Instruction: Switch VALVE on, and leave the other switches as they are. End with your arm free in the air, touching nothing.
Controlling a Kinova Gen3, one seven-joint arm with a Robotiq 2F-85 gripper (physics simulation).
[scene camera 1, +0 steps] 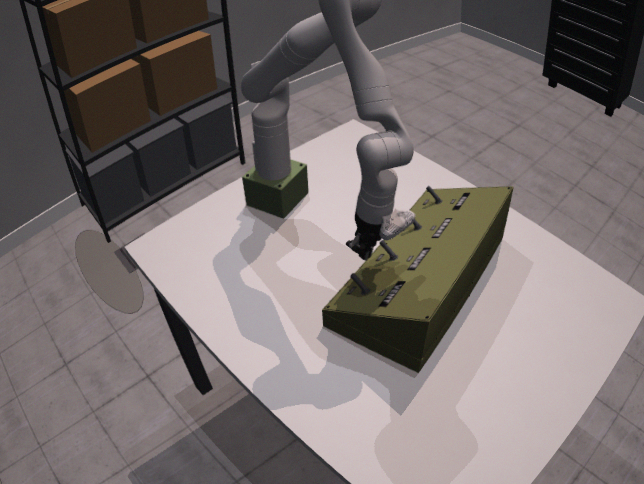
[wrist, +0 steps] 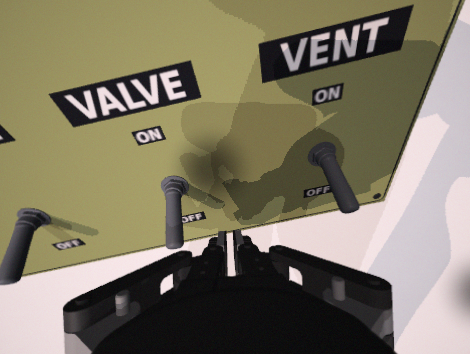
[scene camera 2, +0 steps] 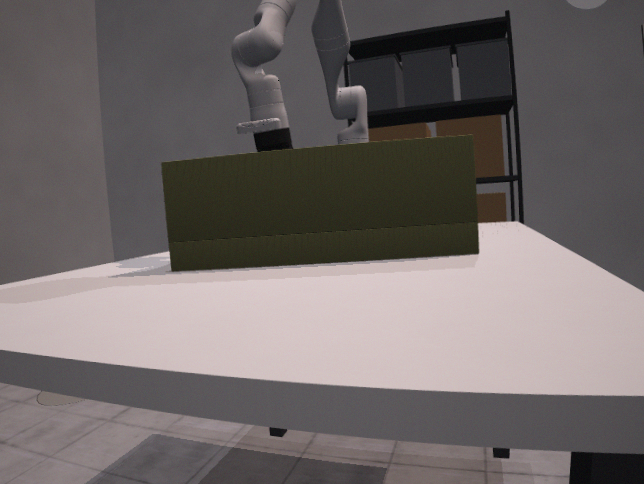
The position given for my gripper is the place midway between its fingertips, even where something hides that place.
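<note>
You'd find my gripper in scene camera 1 (scene camera 1: 365, 256), and it's in the wrist view too (wrist: 230, 242). There's also an olive switch panel, which I can see in scene camera 2 (scene camera 2: 410, 198), in the wrist view (wrist: 235, 112) and in scene camera 1 (scene camera 1: 412, 298).
</note>
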